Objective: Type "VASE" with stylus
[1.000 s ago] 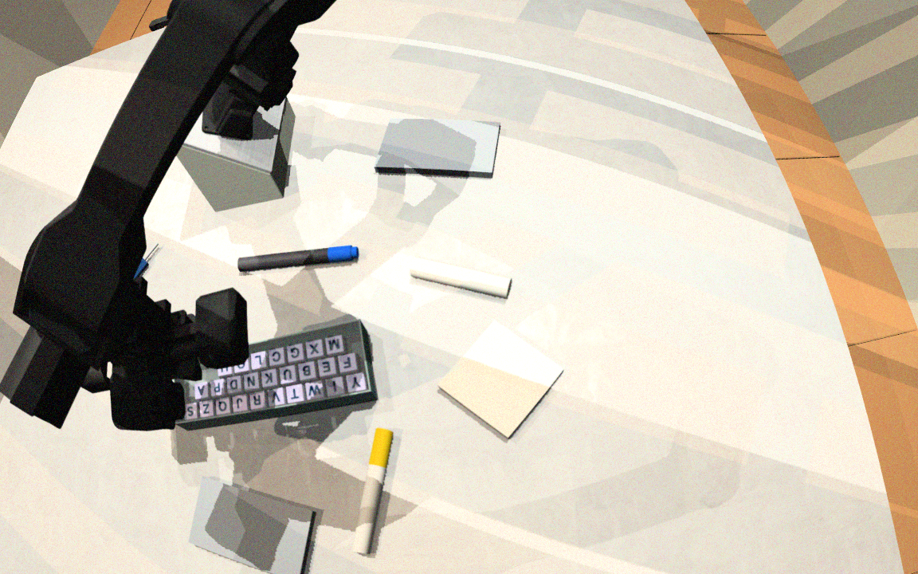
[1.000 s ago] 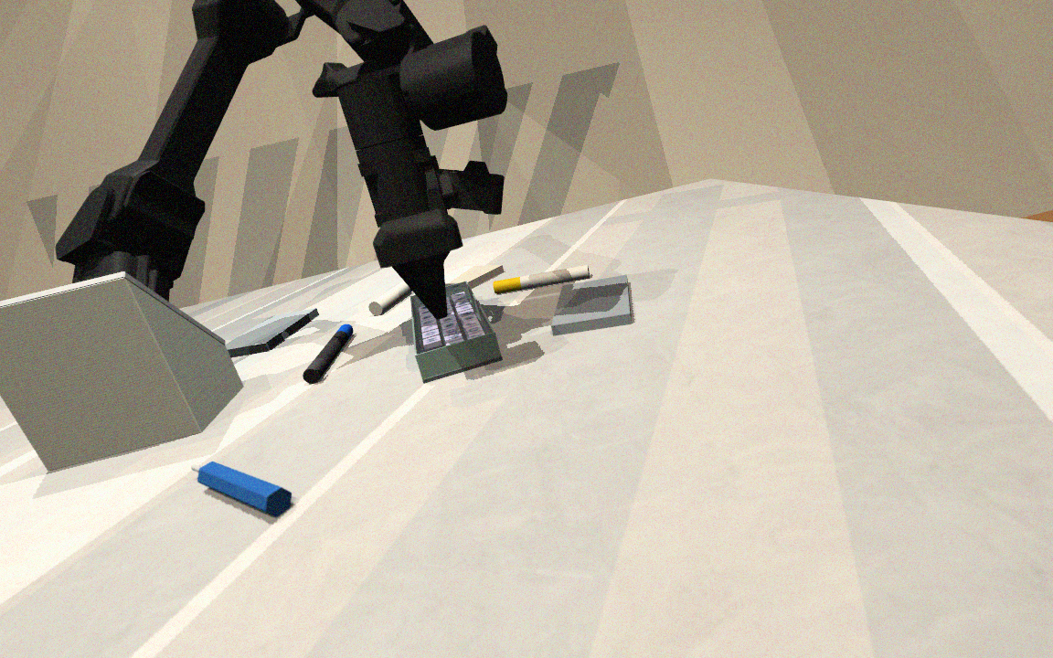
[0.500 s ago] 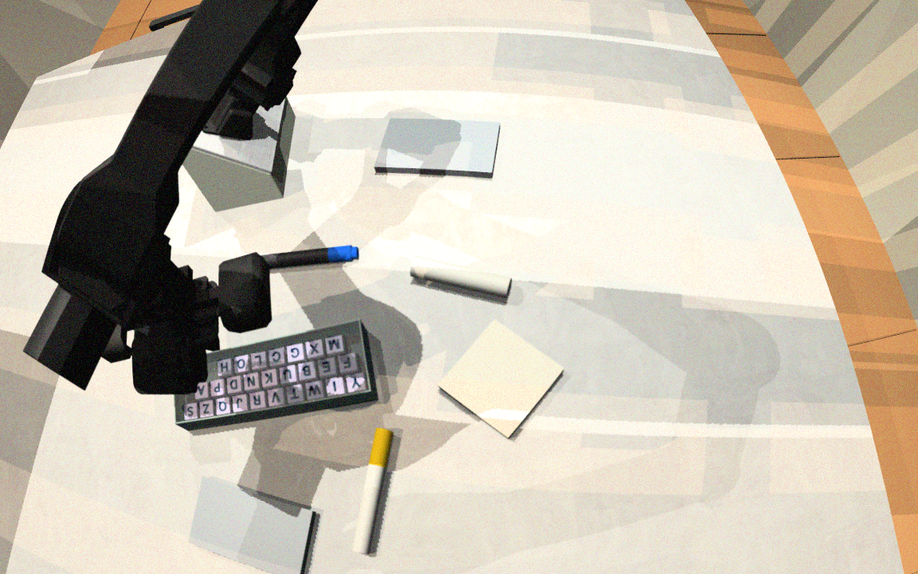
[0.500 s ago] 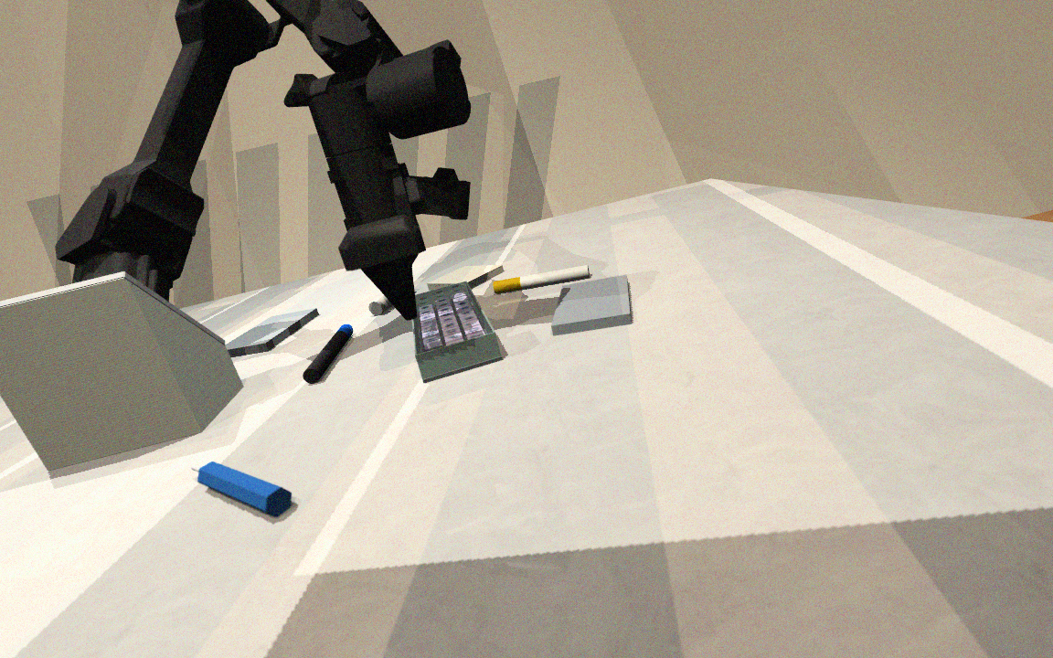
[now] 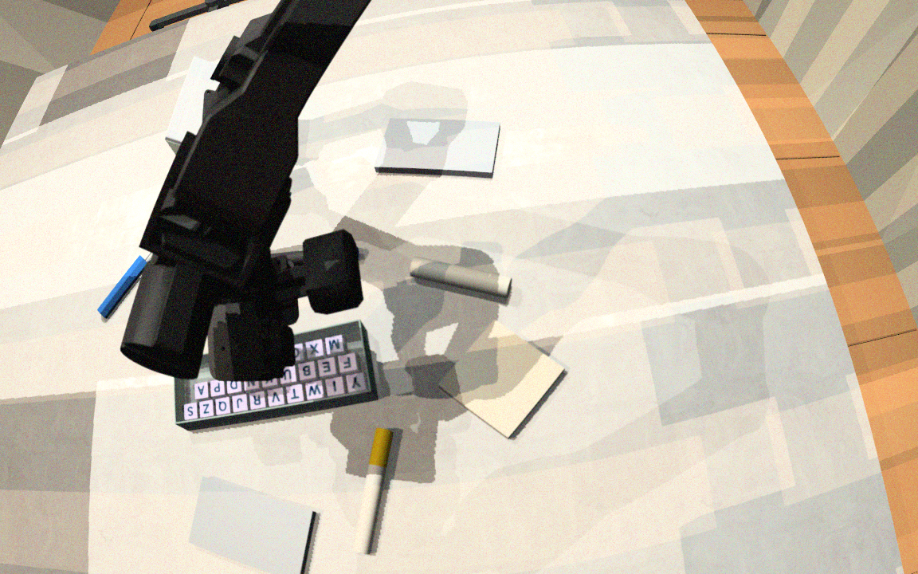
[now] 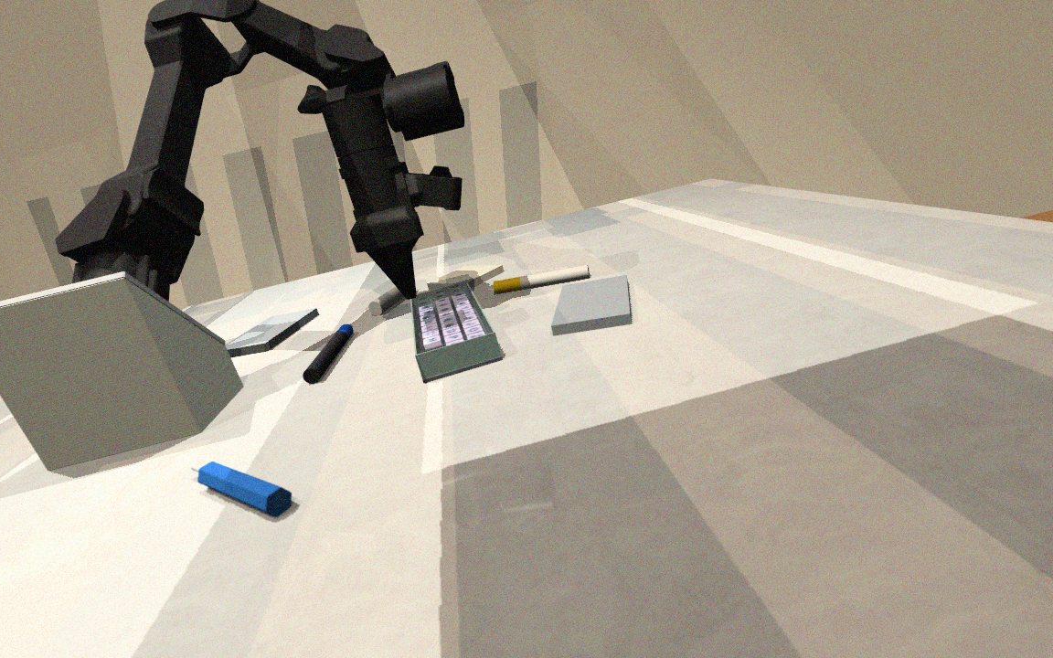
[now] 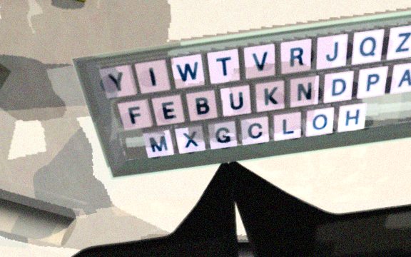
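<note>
My gripper tip is now 220 mm to the left of the stylus, 160 mm past it and 30 mm above it. The rest, counted from my gripper tip: blue-capped black marker: 100 mm behind, 30 mm to the left, 30 mm below; then white cylinder: 170 mm to the left, 30 mm below, 30 mm behind; then yellow-capped marker: 140 mm ahead, 50 mm to the left, 30 mm below.
</note>
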